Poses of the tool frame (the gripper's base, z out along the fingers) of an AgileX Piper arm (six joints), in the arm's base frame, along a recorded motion.
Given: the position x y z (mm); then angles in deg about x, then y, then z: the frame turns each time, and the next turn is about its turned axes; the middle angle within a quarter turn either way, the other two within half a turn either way.
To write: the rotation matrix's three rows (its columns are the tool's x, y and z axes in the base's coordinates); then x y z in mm. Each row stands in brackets. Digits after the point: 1 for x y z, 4 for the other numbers.
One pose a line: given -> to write
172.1 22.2 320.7 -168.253 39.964 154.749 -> [[-0.6932 -0.3270 0.6423], [-0.2994 0.9413 0.1560], [-0.6556 -0.0841 -0.7504]], [172.1 22.2 320.7]
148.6 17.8 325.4 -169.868 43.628 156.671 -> [[-0.6647 -0.2866 0.6900], [-0.2784 0.9520 0.1273], [-0.6933 -0.1074 -0.7125]], [148.6 17.8 325.4]
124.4 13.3 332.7 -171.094 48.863 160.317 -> [[-0.6194 -0.2216 0.7531], [-0.2230 0.9695 0.1018], [-0.7527 -0.1048 -0.6499]], [124.4 13.3 332.7]
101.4 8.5 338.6 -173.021 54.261 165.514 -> [[-0.5655 -0.1461 0.8117], [-0.1528 0.9857 0.0710], [-0.8105 -0.0839 -0.5798]], [101.4 8.5 338.6]
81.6 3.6 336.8 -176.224 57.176 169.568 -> [[-0.5331 -0.0982 0.8403], [-0.1262 0.9914 0.0357], [-0.8366 -0.0871 -0.5409]], [81.6 3.6 336.8]
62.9 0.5 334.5 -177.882 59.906 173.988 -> [[-0.4987 -0.0525 0.8652], [-0.0729 0.9972 0.0185], [-0.8637 -0.0538 -0.5011]], [62.9 0.5 334.5]
